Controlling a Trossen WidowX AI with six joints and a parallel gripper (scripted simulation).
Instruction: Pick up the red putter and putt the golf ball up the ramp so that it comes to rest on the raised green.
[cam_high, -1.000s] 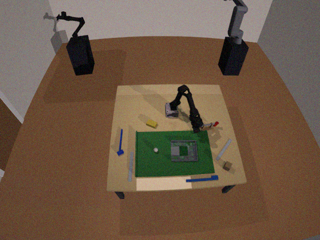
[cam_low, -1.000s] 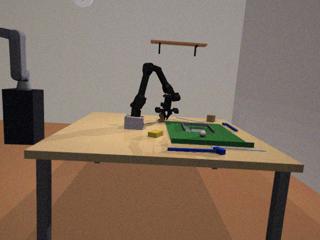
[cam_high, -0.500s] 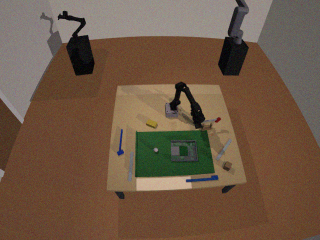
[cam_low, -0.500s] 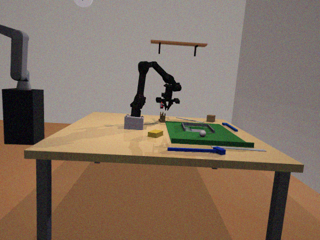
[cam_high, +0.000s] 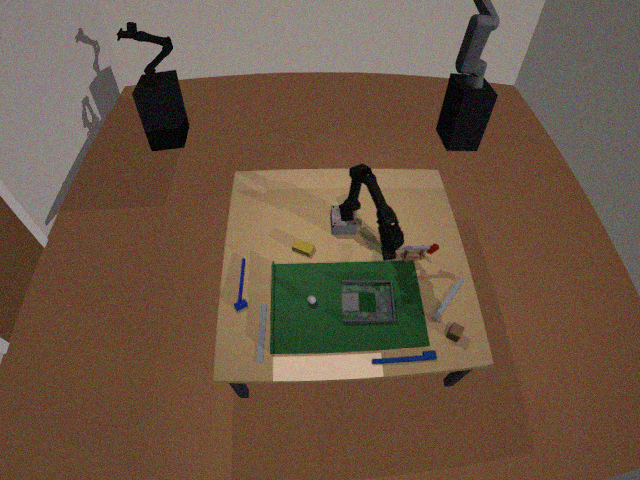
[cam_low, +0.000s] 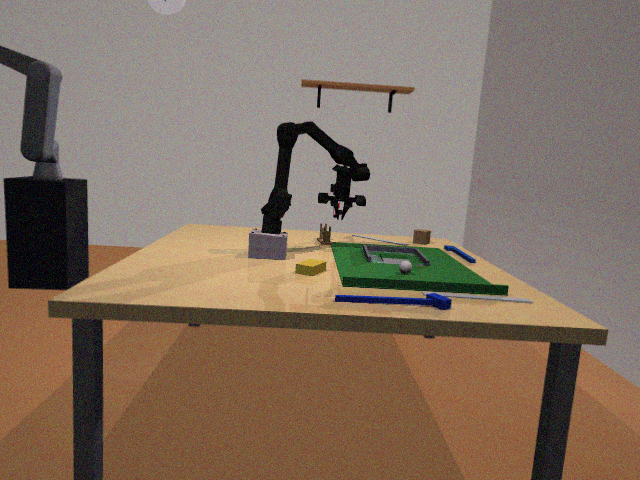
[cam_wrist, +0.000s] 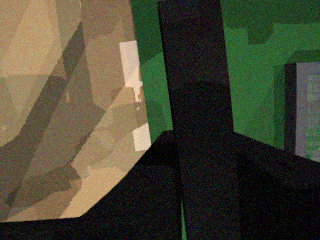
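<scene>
Right now the yellow block is 400 mm to the right of my gripper tip, 140 mm behind it and 110 mm below it. Round my gripper tip: small wooden stand (170 mm to the left, 90 mm below, 40 mm behind); white golf ball (390 mm to the right, 170 mm ahead, 100 mm below); brown cube (430 mm ahead, 270 mm to the left, 90 mm below).
</scene>
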